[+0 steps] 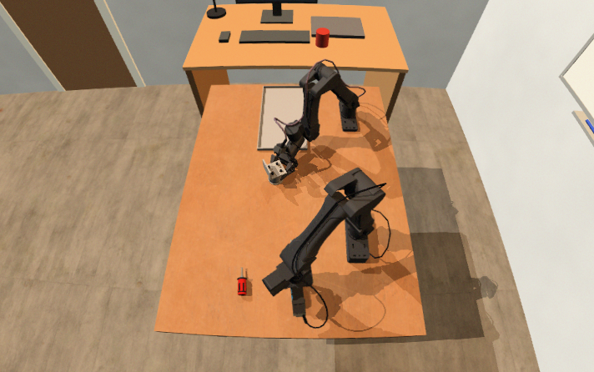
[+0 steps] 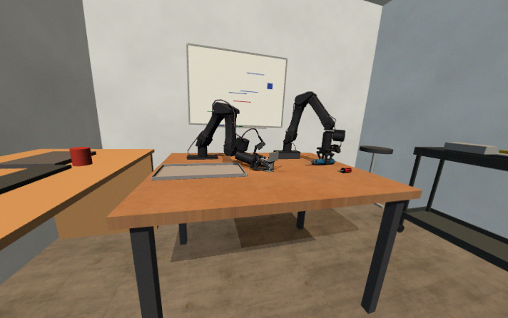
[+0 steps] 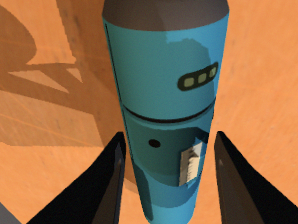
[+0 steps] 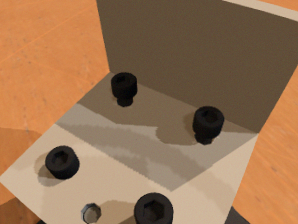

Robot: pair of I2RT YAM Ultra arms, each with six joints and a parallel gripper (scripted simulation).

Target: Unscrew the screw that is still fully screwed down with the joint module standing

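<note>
Now: the l-shaped bracket 50 mm above my right hand. Also, from my right hand: small red screwdriver (430 mm to the left, 80 mm ahead, 10 mm below); grey bit (290 mm to the left, 80 mm behind); grey tray (360 mm to the right, 20 mm below).
</note>
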